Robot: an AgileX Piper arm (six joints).
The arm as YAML. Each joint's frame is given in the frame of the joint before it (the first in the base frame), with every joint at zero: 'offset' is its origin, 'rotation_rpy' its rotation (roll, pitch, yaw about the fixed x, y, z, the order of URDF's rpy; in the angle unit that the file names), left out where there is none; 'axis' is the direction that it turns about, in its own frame. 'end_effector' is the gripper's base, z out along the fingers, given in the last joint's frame.
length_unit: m
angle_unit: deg
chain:
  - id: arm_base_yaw
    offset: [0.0, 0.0, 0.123]
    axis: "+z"
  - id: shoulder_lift
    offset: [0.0, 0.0, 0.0]
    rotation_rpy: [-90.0, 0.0, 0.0]
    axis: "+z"
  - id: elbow
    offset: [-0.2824, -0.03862, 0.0]
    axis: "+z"
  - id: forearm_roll
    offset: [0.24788, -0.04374, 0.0]
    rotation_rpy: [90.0, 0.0, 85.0]
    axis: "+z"
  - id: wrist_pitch
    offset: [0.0, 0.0, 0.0]
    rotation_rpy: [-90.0, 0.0, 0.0]
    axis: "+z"
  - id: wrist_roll
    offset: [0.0, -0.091, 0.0]
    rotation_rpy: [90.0, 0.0, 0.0]
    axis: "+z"
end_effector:
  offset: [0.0, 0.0, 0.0]
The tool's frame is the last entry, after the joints.
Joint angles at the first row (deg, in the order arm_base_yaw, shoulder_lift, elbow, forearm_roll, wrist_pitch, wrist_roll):
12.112, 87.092, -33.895, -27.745, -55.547, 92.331
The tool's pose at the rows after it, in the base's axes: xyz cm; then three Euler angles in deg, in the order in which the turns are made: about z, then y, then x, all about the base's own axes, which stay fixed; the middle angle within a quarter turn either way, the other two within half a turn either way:
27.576 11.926 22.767 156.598 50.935 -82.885
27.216 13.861 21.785 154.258 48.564 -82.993
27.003 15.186 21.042 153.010 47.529 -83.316
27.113 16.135 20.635 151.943 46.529 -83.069
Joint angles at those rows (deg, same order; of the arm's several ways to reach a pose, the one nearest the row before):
16.910, 90.859, -33.808, -25.605, -59.528, 87.594
21.135, 93.517, -33.801, -22.891, -61.652, 82.550
24.116, 95.545, -34.006, -20.443, -62.825, 79.088
25.813, 97.304, -34.906, -19.461, -63.750, 77.362

